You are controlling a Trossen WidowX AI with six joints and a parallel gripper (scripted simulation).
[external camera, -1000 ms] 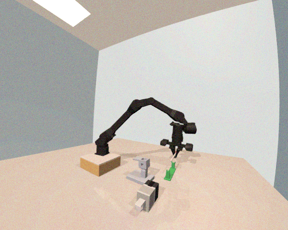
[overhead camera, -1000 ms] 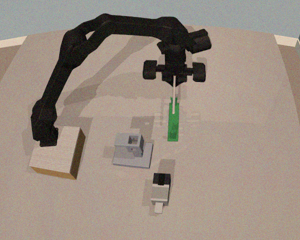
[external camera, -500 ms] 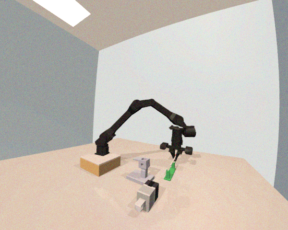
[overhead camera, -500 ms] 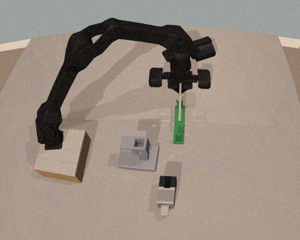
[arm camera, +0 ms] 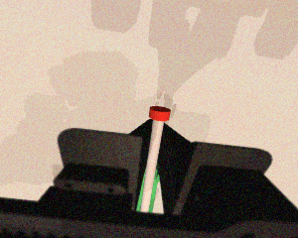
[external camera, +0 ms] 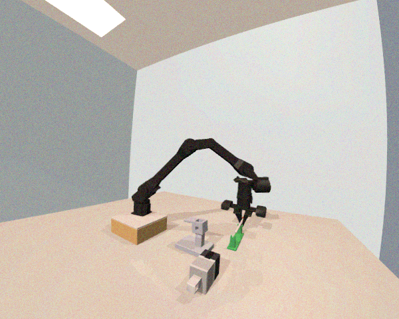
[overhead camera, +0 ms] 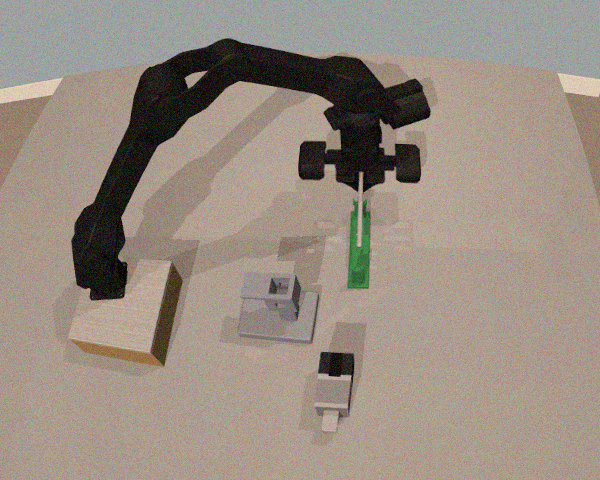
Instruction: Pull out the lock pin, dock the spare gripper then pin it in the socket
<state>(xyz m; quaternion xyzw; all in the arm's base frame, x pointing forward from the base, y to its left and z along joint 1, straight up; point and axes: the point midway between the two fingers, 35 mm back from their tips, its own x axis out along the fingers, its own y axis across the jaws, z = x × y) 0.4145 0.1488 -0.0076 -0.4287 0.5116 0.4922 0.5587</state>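
The green pin holder is 20 mm behind my gripper tip and 100 mm to the right of it. Round my gripper tip: spare gripper: 70 mm behind, 350 mm to the right, 10 mm above; then grey mount: 140 mm behind, 200 mm to the right, 30 mm above.
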